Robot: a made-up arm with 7 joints.
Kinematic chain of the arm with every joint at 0, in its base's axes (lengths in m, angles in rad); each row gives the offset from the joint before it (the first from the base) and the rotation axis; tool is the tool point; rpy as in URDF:
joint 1: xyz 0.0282 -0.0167 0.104 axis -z
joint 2: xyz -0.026 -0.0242 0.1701 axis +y
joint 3: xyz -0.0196 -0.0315 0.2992 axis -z
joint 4: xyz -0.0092 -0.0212 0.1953 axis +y
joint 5: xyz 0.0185 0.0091 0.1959 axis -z
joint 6: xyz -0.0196 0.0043 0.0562 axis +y
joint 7: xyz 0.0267 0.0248 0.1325 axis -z
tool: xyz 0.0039 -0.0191 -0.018 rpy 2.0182 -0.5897 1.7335
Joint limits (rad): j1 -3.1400..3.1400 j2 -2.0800..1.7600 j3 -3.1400..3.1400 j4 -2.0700..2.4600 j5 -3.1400..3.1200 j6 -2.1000..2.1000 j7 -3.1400..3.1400
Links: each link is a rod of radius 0.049 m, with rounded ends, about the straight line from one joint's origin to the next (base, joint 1, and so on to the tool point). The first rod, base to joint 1, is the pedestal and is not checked.
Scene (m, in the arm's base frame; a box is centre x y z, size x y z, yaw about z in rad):
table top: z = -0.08
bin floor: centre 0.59 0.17 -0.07 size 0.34 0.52 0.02 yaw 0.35
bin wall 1: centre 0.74 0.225 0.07 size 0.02 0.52 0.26 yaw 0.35
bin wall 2: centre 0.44 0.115 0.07 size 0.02 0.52 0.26 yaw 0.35
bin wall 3: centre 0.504 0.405 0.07 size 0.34 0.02 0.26 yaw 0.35
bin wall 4: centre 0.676 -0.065 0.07 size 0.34 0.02 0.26 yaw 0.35
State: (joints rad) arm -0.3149 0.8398 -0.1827 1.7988 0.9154 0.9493 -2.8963
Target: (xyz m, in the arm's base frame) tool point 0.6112 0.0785 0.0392
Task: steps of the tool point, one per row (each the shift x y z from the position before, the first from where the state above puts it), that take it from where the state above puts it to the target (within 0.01 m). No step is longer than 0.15 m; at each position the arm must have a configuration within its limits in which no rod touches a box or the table.
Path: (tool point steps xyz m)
1: 0.0130 0.0320 0.1045
2: 0.0920 0.0199 -0.1052
3: 0.0682 0.0015 -0.1271
4: 0.0371 -0.0143 -0.1411

